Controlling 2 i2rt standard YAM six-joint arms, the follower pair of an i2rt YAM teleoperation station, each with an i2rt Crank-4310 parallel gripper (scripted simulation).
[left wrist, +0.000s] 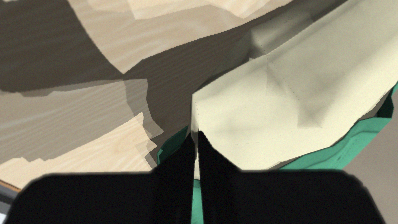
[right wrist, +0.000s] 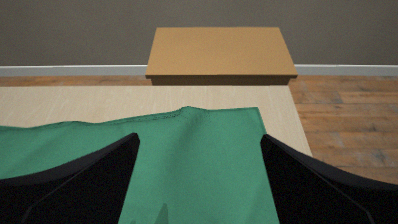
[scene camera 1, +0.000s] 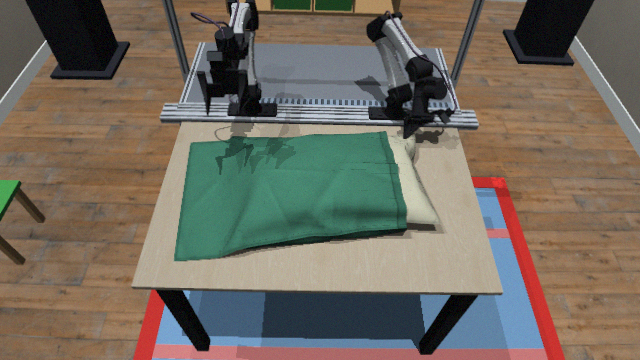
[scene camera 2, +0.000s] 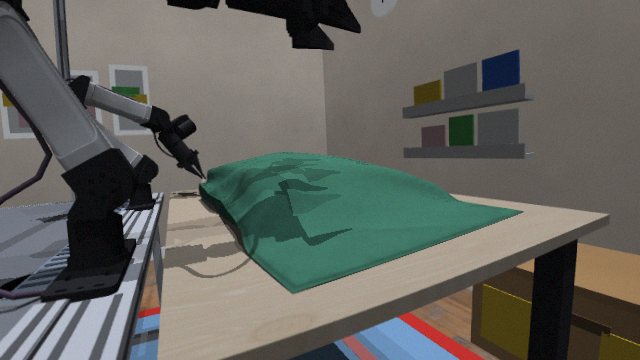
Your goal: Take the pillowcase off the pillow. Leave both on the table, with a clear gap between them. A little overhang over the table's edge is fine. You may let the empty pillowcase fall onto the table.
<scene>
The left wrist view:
my left gripper: 196, 134
cream pillow: 295, 84
</scene>
